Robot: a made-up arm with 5 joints. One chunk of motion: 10 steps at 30 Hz.
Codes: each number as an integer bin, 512 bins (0 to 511) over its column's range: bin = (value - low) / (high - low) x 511, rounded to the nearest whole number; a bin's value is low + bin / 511 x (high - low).
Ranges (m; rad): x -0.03..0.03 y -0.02..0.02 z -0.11..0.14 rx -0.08..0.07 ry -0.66..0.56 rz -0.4..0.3
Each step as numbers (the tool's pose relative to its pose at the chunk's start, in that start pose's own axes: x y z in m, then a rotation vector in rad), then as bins.
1 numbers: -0.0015 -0.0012 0.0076 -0.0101 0.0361 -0.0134
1 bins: 243 240 240 238 292 282
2 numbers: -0.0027 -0.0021 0.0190 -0.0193 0.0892 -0.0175
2 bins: 233 229 264 207 314 279
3 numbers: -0.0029 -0.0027 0.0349 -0.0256 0.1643 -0.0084
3 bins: 231 221 296 185 345 286
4 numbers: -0.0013 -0.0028 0.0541 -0.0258 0.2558 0.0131
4 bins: 244 220 335 185 384 302
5 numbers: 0.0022 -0.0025 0.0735 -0.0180 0.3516 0.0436
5 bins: 274 224 375 211 424 324
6 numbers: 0.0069 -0.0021 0.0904 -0.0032 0.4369 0.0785
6 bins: 314 229 410 262 459 349
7 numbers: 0.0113 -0.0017 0.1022 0.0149 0.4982 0.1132
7 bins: 352 234 434 323 485 375
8 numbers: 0.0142 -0.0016 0.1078 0.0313 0.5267 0.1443
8 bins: 376 235 445 379 497 397
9 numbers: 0.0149 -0.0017 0.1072 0.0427 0.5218 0.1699
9 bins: 382 234 444 418 495 416
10 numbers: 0.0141 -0.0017 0.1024 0.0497 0.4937 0.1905
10 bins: 376 234 434 442 483 431
